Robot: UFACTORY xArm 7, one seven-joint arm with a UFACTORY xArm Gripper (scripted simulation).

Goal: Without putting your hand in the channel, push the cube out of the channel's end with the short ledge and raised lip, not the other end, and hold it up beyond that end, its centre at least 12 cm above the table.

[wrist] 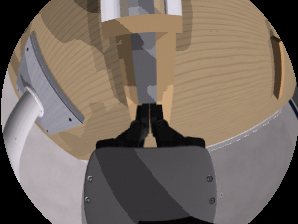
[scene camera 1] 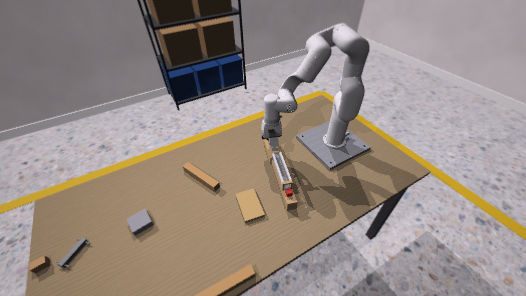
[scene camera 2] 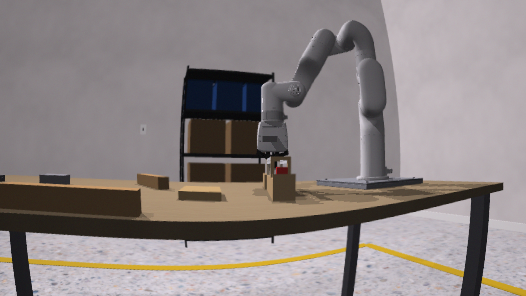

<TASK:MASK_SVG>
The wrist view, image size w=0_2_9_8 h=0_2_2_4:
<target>gripper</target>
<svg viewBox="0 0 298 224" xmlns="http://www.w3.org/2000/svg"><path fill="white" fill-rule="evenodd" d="M96 143L96 150L92 152L87 165L84 183L84 209L87 224L214 224L217 209L217 182L211 155L205 148L205 140L197 137L184 137L171 128L168 122L164 120L162 104L150 103L150 109L149 103L137 105L136 118L131 122L130 127L115 139L99 140ZM150 126L151 133L153 132L153 137L156 138L157 147L144 147L145 138L150 134Z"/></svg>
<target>grey stick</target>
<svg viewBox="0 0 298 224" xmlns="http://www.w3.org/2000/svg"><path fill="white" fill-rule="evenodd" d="M130 34L138 103L157 103L155 32Z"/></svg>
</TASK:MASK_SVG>
